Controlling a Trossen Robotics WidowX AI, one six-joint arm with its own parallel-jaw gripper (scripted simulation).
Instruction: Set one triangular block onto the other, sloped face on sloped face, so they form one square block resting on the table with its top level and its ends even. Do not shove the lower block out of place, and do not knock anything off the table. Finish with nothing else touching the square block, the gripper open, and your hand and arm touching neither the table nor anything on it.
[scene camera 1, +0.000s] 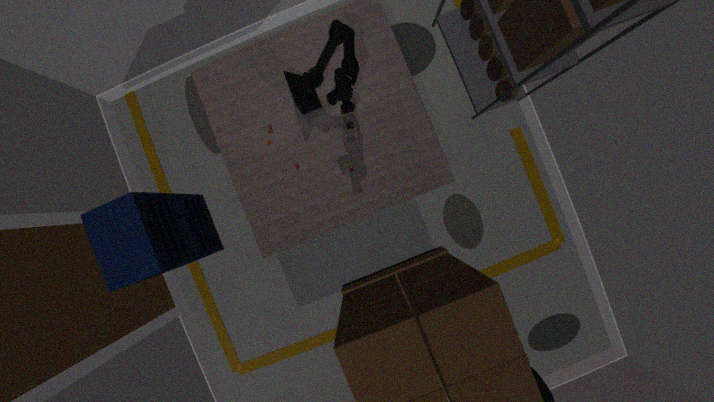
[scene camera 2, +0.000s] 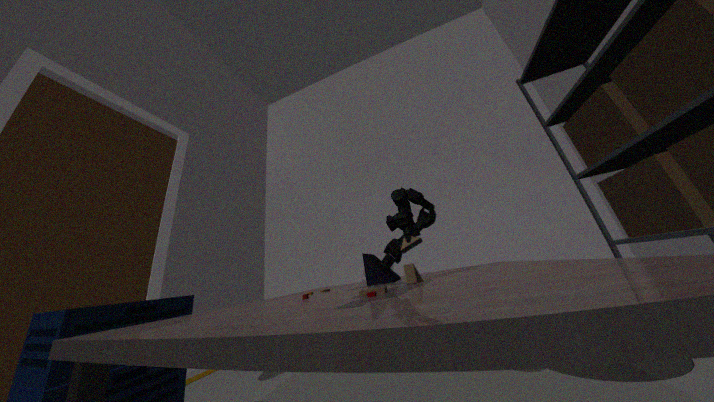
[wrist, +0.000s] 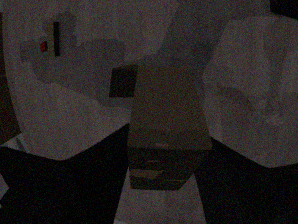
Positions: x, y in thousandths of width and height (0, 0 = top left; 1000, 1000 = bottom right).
Observation:
My gripper (wrist: 542, 592) holds a tan triangular block (wrist: 565, 618). Also in view: a tan triangular block (wrist: 414, 355).

